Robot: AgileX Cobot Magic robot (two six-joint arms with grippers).
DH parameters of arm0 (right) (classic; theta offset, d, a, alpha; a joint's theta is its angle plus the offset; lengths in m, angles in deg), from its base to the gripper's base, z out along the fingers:
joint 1: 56.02 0.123 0 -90
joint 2: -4.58 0 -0.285 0
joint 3: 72.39 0 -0.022 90
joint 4: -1.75 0.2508 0 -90
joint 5: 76.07 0 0.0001 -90
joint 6: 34.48 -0.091 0 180
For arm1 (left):
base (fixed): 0 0 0 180
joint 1: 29.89 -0.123 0 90
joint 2: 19.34 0 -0.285 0
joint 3: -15.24 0 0.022 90
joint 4: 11.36 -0.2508 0 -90
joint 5: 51.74 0 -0.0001 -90
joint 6: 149.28 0.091 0 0
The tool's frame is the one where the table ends.
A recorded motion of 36 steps. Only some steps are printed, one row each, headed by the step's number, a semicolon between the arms.
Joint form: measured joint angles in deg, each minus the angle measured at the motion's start. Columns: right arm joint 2, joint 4, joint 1, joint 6, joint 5, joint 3; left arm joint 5, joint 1, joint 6, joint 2, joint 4, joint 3.
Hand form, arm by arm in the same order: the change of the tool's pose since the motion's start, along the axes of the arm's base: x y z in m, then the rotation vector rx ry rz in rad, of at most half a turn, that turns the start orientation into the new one. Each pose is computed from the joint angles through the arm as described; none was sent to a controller.
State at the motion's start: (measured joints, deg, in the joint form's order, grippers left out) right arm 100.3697 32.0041 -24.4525 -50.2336 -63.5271 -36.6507; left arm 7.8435 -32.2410 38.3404 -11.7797 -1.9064 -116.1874
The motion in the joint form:
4: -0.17 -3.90 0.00 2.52 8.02 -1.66; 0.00 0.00 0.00 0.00 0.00 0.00
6: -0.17 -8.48 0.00 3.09 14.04 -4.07; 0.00 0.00 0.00 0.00 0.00 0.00
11: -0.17 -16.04 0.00 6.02 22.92 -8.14; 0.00 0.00 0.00 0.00 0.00 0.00
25: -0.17 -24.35 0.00 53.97 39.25 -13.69; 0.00 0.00 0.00 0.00 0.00 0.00
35: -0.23 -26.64 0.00 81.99 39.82 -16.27; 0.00 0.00 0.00 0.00 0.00 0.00
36: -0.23 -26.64 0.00 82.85 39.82 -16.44; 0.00 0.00 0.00 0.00 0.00 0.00
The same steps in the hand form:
4: -0.0057 0.0015 0.0018 -0.0730 0.0554 0.1304; 0.0000 0.0000 0.0000 0.0000 0.0000 0.0000
6: -0.0058 0.0024 0.0077 -0.1361 0.0794 0.2213; 0.0000 0.0000 0.0000 0.0000 0.0000 0.0000
11: -0.0037 0.0012 0.0192 -0.2639 0.0875 0.3776; 0.0000 0.0000 0.0000 0.0000 0.0000 0.0000
25: -0.0065 -0.0071 0.0355 -0.6394 -0.0892 1.2613; 0.0000 0.0000 0.0000 0.0000 0.0000 0.0000
35: 0.0010 -0.0058 0.0468 -0.7947 -0.3206 1.7065; 0.0000 0.0000 0.0000 0.0000 0.0000 0.0000
36: 0.0014 -0.0055 0.0475 -0.7991 -0.3297 1.7187; 0.0000 0.0000 0.0000 0.0000 0.0000 0.0000

